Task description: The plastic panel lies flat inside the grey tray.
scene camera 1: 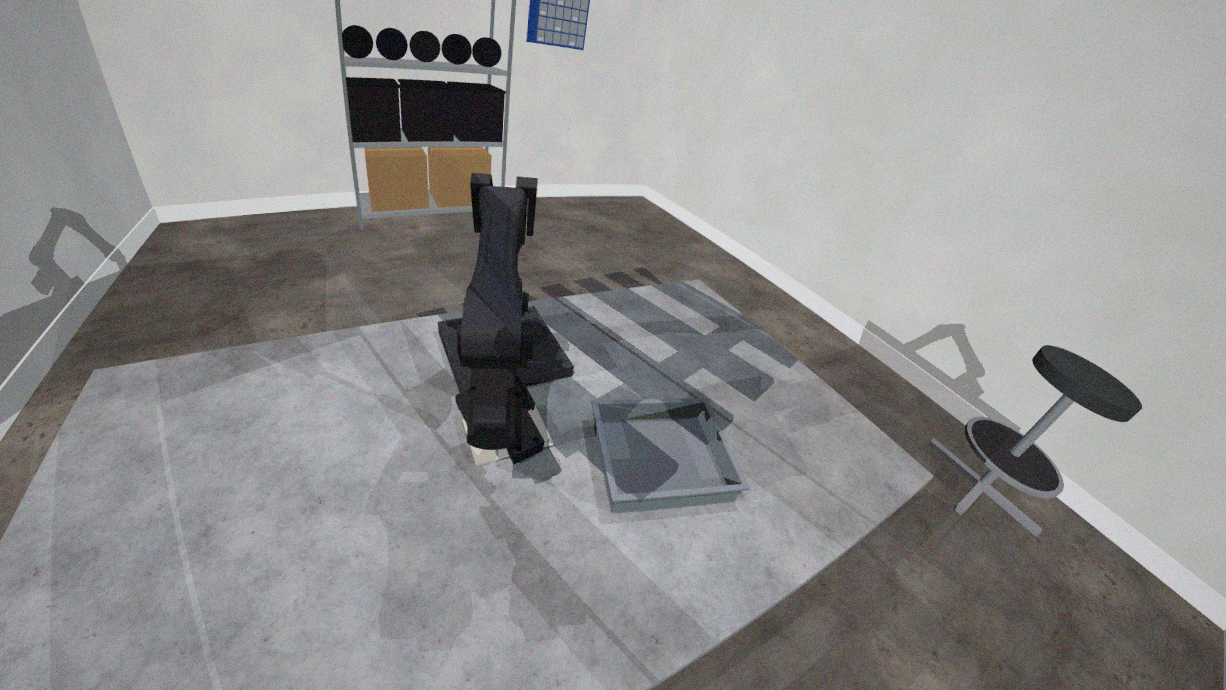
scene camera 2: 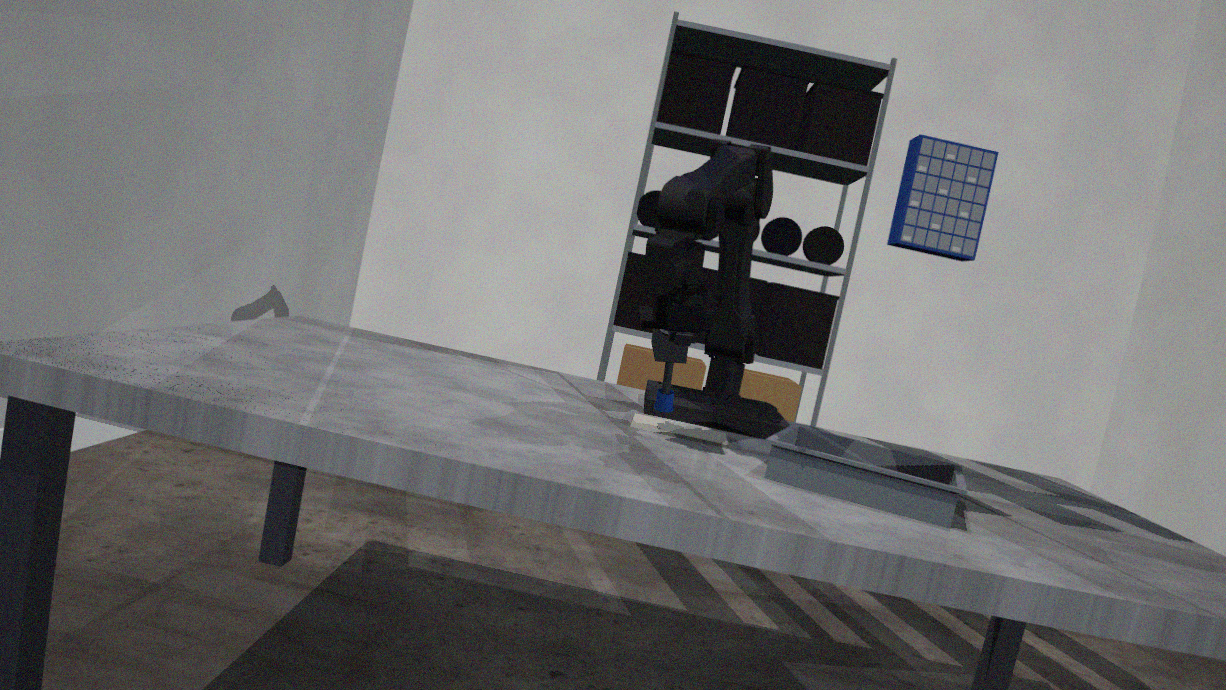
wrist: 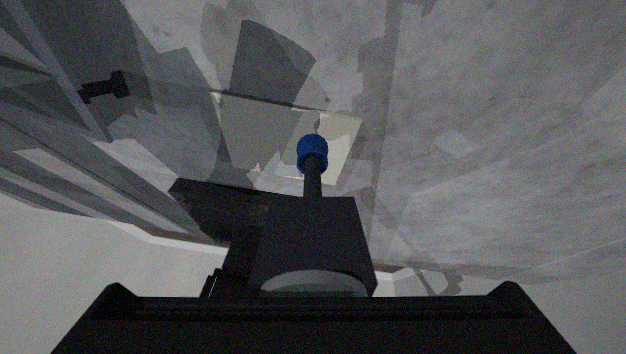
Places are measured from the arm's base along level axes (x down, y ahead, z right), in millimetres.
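Pixels of known places: hand, tool point: (scene camera 2: 663, 408) (wrist: 312, 148); arm's base, link origin: (scene camera 2: 719, 401) (wrist: 250, 233).
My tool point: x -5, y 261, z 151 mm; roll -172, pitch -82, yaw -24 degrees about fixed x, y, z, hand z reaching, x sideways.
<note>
Ahead of a thing's pixels: the offset from my tool point to its top centre. Level surfaces: height alone.
The plastic panel @[dx +30, dy -29, dz -37 mm] (scene camera 1: 484, 455) (scene camera 2: 649, 420) (wrist: 262, 132) is a thin pale sheet lying flat on the grey table @[dx +35 mm] (scene camera 1: 256, 531) (scene camera 2: 385, 429), just in front of the arm's base and left of the tray. The grey tray @[dx -15, dy +166, dz -255 mm] (scene camera 1: 676, 499) (scene camera 2: 857, 490) is a shallow open box beside the arm; nothing lies in it. My suction cup (scene camera 2: 664, 400) (wrist: 311, 152) is blue and points down over the panel's middle, very close above it. I cannot tell whether it touches. It holds nothing. In scene camera 1 the black arm (scene camera 1: 493, 342) hides the cup and most of the panel.
A shelf rack (scene camera 1: 353, 171) (scene camera 2: 636, 197) with dark boxes and balls stands at the back wall. A blue drawer cabinet (scene camera 1: 558, 21) (scene camera 2: 943, 197) hangs beside it. A round stool (scene camera 1: 1084, 381) stands on the floor at the right. Heavy shadows streak the table.
</note>
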